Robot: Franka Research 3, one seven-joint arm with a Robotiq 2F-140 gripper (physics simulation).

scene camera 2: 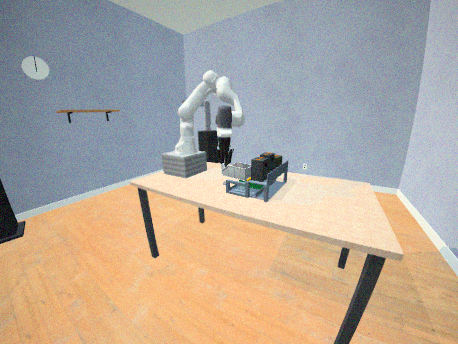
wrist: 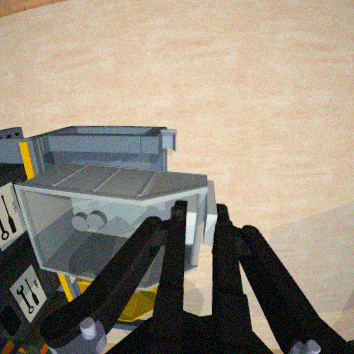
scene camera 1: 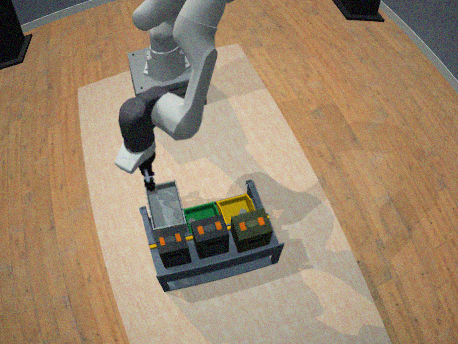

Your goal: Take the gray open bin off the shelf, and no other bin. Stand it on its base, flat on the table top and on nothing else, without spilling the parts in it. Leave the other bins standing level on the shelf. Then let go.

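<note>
The gray open bin (scene camera 1: pixel 168 207) (scene camera 2: pixel 237 171) (wrist: pixel 117 182) hangs raised above the left end of the shelf (scene camera 1: pixel 220 270) (scene camera 2: pixel 278 175) (wrist: pixel 100 143), looking about level. My gripper (scene camera 1: pixel 150 187) (scene camera 2: pixel 225 167) (wrist: pixel 200 191) is shut on the bin's end wall, on the side toward the robot base. Two round gray parts (wrist: pixel 90 220) show inside it in the wrist view. The green bin (scene camera 1: pixel 202 212) (scene camera 2: pixel 256 186) and the yellow bin (scene camera 1: pixel 235 204) (wrist: pixel 137 304) sit on the shelf beside the gray bin's bay. The green bin is hidden in the wrist view.
Three dark boxes with orange latches stand behind the bins on the shelf: one at left (scene camera 1: pixel 172 246), one in the middle (scene camera 1: pixel 210 239) and an olive one at right (scene camera 1: pixel 252 234). The shelf stands on the table top (scene camera 1: pixel 240 312) (scene camera 2: pixel 320 210) (wrist: pixel 270 100). The robot base (scene camera 2: pixel 184 164) stands at one end.
</note>
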